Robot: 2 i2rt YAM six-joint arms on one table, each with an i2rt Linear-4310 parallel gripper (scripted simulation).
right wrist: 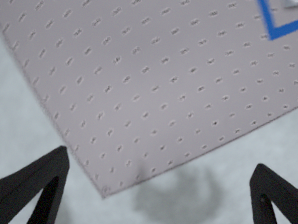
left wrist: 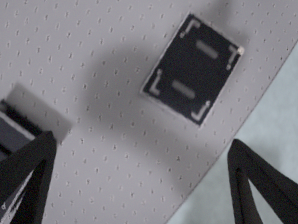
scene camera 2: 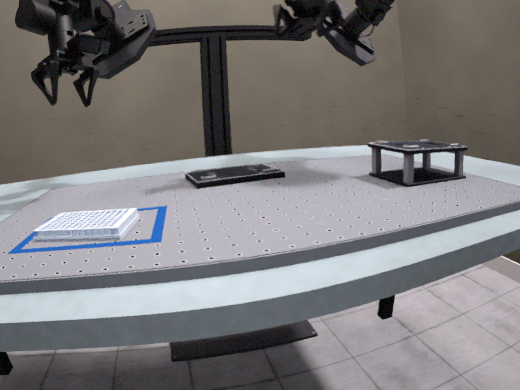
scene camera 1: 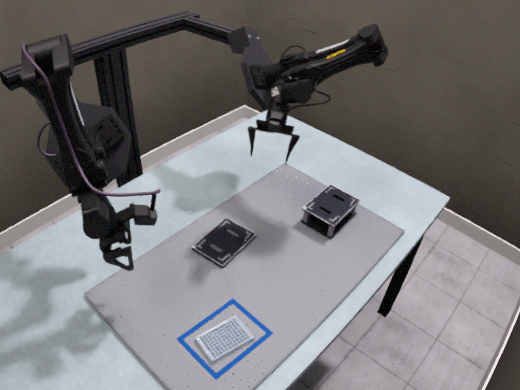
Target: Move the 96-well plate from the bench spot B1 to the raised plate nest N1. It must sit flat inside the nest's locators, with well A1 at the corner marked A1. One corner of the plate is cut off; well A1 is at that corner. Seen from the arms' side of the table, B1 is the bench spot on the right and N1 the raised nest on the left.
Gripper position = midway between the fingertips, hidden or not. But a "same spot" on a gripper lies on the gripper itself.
Scene:
right gripper: right wrist; scene camera 2; scene camera 1 130, 256; not seen in the left wrist view (out of frame)
same spot on right gripper: (right wrist: 50, 171) = (scene camera 2: 88, 95)

